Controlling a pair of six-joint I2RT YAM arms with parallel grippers.
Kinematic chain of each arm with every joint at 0, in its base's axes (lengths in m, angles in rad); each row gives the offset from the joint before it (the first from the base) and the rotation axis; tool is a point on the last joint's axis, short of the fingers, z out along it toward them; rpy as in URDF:
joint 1: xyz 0 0 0.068 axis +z
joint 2: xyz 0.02 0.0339 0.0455 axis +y
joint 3: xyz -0.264 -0.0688 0 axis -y
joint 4: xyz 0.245 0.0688 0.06 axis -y
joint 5: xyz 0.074 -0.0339 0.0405 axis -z
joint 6: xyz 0.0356 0 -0.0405 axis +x
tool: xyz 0 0 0 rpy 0 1.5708 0
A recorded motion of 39 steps. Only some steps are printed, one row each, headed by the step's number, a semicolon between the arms.
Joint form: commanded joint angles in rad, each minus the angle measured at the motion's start. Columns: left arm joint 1, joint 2, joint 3, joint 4, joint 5, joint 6; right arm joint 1, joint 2, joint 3, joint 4, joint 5, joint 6.
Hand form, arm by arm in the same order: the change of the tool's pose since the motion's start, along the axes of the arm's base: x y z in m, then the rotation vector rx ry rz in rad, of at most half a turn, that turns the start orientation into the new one. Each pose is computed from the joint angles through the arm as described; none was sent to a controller.
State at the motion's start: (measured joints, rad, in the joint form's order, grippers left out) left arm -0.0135 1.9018 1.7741 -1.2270 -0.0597 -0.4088; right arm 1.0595 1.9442 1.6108 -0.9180 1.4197 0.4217
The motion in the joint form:
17: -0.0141 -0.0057 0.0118 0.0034 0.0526 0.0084; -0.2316 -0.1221 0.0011 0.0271 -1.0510 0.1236
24: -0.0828 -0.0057 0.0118 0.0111 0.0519 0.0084; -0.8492 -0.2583 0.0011 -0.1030 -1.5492 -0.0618
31: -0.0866 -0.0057 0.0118 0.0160 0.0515 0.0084; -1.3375 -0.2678 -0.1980 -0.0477 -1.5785 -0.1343
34: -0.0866 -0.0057 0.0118 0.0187 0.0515 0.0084; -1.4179 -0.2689 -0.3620 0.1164 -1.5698 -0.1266
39: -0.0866 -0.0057 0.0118 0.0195 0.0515 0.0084; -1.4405 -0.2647 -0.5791 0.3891 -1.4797 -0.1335
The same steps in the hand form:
17: 0.0002 -0.0072 0.0053 -0.0498 -0.0196 -0.0341; 0.0481 -0.0491 0.0207 0.7767 0.6695 0.1185
24: -0.0006 -0.0334 0.0055 -0.0501 -0.0256 -0.1028; 0.1178 -0.2476 0.0598 1.1564 0.7514 -0.0576
31: -0.0002 -0.0348 0.0057 -0.0500 -0.0304 -0.1066; 0.1025 -0.4119 0.0068 1.3035 0.6128 -0.4752
34: 0.0000 -0.0349 0.0057 -0.0501 -0.0331 -0.1067; 0.0902 -0.4365 -0.0340 1.3298 0.5553 -0.5518
39: 0.0001 -0.0349 0.0057 -0.0502 -0.0339 -0.1067; 0.0773 -0.4428 -0.0857 1.2551 0.4764 -0.5999

